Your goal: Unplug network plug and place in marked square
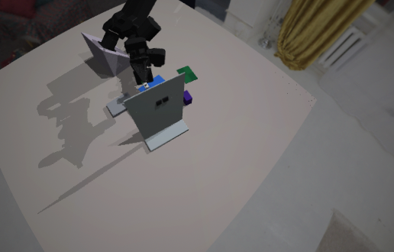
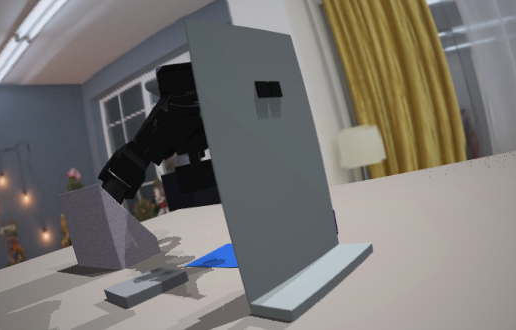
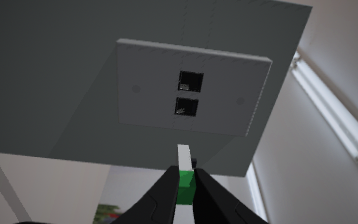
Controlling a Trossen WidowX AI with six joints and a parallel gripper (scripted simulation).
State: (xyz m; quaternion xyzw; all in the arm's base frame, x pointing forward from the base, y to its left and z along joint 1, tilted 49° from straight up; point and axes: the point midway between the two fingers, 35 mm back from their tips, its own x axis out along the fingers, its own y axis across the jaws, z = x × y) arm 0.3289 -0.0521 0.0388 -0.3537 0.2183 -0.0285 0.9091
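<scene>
Now: the blue marked square 21 cm below my gripper tip, 9 cm to the left of it and 9 cm behind it. The rest, counted from my gripper tip: green network plug (right at my gripper tip); grey panel (9 cm ahead, 8 cm below, 1 cm to the right); purple block (19 cm below, 15 cm to the left, 4 cm ahead).
</scene>
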